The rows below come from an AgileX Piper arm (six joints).
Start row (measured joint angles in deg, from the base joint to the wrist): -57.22 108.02 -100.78 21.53 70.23 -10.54
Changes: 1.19 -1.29 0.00 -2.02 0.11 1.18; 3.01 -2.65 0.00 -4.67 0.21 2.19; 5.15 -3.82 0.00 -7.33 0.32 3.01; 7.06 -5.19 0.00 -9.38 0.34 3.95; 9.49 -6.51 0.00 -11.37 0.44 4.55; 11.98 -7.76 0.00 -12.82 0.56 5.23; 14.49 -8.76 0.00 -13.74 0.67 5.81; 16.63 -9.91 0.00 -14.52 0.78 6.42; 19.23 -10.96 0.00 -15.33 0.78 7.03; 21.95 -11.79 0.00 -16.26 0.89 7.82; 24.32 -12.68 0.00 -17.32 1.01 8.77; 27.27 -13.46 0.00 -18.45 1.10 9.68; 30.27 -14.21 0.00 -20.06 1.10 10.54; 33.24 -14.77 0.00 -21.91 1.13 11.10; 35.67 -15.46 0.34 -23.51 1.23 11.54; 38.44 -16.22 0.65 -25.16 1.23 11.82; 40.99 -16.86 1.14 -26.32 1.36 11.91; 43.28 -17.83 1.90 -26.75 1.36 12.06
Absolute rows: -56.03 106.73 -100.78 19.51 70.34 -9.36; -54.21 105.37 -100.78 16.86 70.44 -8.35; -52.07 104.20 -100.78 14.20 70.55 -7.53; -50.16 102.83 -100.78 12.15 70.57 -6.59; -47.73 101.51 -100.78 10.16 70.67 -5.99; -45.24 100.26 -100.78 8.71 70.79 -5.31; -42.73 99.26 -100.78 7.79 70.90 -4.73; -40.59 98.11 -100.78 7.01 71.01 -4.12; -37.99 97.06 -100.78 6.20 71.01 -3.51; -35.27 96.23 -100.78 5.27 71.12 -2.72; -32.90 95.34 -100.78 4.21 71.24 -1.77; -29.95 94.56 -100.78 3.08 71.33 -0.86; -26.95 93.81 -100.78 1.47 71.33 0.00; -23.98 93.25 -100.78 -0.38 71.36 0.56; -21.55 92.56 -100.44 -1.98 71.46 1.00; -18.78 91.80 -100.13 -3.63 71.46 1.28; -16.23 91.16 -99.64 -4.79 71.59 1.37; -13.94 90.19 -98.88 -5.22 71.59 1.52
